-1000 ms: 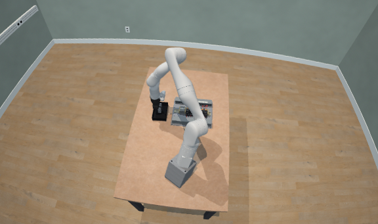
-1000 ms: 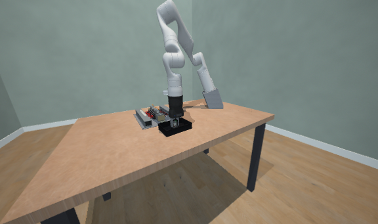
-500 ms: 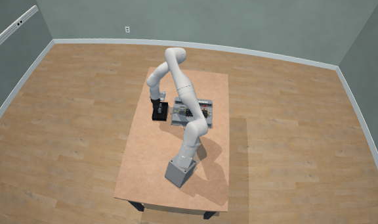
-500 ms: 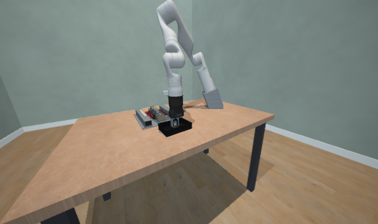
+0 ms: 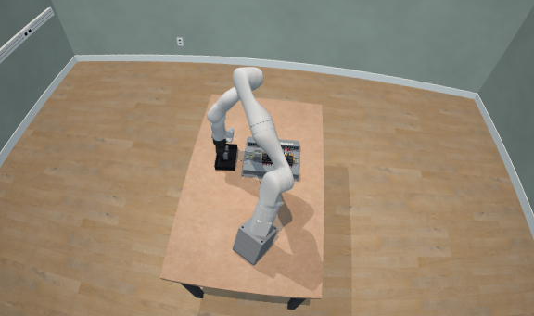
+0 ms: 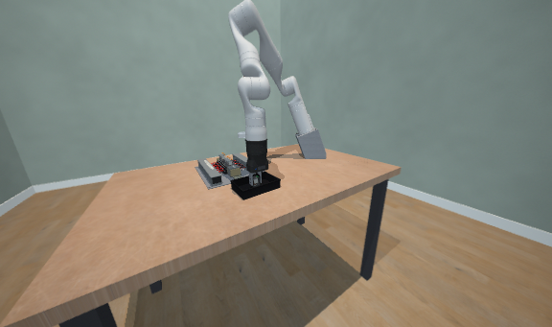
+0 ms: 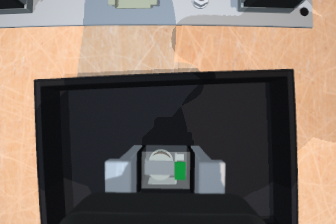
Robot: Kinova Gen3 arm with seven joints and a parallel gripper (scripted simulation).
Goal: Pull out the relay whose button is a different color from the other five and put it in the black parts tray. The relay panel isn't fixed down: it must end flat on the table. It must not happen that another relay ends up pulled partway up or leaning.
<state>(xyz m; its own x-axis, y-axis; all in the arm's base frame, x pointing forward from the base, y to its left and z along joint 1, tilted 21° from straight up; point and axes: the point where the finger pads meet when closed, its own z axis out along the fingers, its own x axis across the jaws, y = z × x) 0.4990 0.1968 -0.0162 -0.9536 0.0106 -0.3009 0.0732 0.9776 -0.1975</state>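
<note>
My hand is 2 cm above the black parts tray. Round my hand: relay panel (1 cm ahead, 26 cm to the right, 1 cm below).
</note>
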